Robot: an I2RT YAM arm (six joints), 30 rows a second.
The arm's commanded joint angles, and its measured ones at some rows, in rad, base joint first. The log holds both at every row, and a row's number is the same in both.
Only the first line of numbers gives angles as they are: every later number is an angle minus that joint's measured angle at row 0.
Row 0, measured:
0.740, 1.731, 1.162, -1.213, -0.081, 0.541
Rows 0 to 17, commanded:
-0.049, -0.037, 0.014, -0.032, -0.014, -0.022
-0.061, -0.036, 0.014, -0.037, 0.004, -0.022
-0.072, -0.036, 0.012, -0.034, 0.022, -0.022
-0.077, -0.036, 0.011, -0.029, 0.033, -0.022
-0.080, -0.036, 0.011, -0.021, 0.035, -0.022
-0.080, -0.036, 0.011, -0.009, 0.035, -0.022
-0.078, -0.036, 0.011, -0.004, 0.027, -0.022
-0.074, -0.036, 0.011, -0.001, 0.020, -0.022
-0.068, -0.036, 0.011, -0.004, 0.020, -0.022
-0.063, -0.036, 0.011, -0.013, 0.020, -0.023
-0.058, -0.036, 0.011, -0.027, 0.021, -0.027
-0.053, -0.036, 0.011, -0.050, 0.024, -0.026
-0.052, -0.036, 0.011, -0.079, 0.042, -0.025
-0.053, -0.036, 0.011, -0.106, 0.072, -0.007
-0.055, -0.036, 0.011, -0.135, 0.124, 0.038
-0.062, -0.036, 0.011, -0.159, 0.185, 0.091
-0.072, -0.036, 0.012, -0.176, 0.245, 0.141
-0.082, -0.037, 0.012, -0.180, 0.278, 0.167
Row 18, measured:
-0.065, -0.031, 0.001, -0.172, 0.117, 0.049
